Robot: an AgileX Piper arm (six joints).
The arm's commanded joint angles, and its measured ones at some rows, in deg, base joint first. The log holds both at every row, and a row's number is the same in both.
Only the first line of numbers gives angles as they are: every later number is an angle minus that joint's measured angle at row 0.
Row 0, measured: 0.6 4.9 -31.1 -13.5 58.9 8.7
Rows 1 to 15, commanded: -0.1 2.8 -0.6 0.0 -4.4 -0.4; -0.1 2.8 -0.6 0.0 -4.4 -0.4; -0.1 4.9 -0.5 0.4 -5.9 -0.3; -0.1 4.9 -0.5 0.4 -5.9 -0.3; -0.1 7.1 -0.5 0.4 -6.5 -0.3; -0.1 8.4 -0.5 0.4 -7.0 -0.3; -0.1 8.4 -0.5 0.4 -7.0 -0.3; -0.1 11.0 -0.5 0.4 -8.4 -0.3; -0.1 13.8 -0.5 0.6 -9.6 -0.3; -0.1 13.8 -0.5 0.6 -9.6 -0.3; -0.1 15.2 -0.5 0.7 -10.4 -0.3; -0.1 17.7 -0.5 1.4 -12.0 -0.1; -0.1 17.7 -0.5 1.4 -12.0 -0.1; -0.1 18.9 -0.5 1.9 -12.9 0.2; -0.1 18.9 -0.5 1.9 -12.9 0.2
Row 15, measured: 0.0 16.1 -0.1 1.0 -9.7 0.0
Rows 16 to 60, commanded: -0.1 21.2 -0.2 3.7 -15.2 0.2; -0.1 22.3 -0.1 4.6 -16.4 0.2; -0.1 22.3 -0.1 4.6 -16.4 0.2; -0.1 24.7 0.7 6.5 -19.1 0.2; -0.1 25.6 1.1 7.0 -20.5 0.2; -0.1 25.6 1.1 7.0 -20.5 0.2; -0.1 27.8 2.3 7.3 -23.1 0.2; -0.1 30.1 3.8 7.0 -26.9 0.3; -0.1 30.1 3.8 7.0 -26.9 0.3; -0.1 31.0 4.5 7.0 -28.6 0.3; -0.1 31.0 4.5 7.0 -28.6 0.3; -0.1 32.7 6.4 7.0 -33.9 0.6; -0.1 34.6 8.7 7.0 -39.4 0.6; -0.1 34.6 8.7 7.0 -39.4 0.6; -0.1 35.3 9.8 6.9 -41.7 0.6; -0.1 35.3 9.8 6.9 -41.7 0.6; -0.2 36.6 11.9 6.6 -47.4 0.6; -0.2 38.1 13.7 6.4 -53.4 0.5; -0.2 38.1 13.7 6.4 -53.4 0.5; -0.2 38.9 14.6 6.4 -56.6 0.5; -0.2 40.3 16.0 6.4 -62.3 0.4; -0.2 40.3 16.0 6.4 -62.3 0.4; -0.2 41.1 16.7 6.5 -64.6 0.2; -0.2 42.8 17.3 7.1 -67.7 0.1; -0.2 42.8 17.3 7.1 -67.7 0.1; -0.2 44.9 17.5 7.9 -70.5 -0.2; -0.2 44.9 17.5 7.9 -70.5 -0.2; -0.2 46.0 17.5 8.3 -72.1 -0.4; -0.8 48.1 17.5 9.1 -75.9 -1.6; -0.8 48.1 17.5 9.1 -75.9 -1.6; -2.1 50.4 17.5 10.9 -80.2 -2.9; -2.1 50.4 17.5 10.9 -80.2 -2.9; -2.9 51.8 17.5 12.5 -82.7 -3.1; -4.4 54.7 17.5 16.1 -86.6 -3.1; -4.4 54.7 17.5 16.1 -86.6 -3.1; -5.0 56.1 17.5 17.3 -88.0 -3.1; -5.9 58.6 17.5 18.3 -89.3 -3.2; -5.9 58.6 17.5 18.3 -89.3 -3.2; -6.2 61.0 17.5 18.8 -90.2 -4.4; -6.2 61.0 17.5 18.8 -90.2 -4.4; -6.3 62.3 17.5 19.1 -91.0 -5.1; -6.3 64.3 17.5 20.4 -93.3 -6.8; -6.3 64.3 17.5 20.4 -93.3 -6.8; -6.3 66.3 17.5 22.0 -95.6 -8.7; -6.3 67.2 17.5 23.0 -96.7 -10.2
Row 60, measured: -5.9 65.1 17.4 20.7 -92.6 -6.8
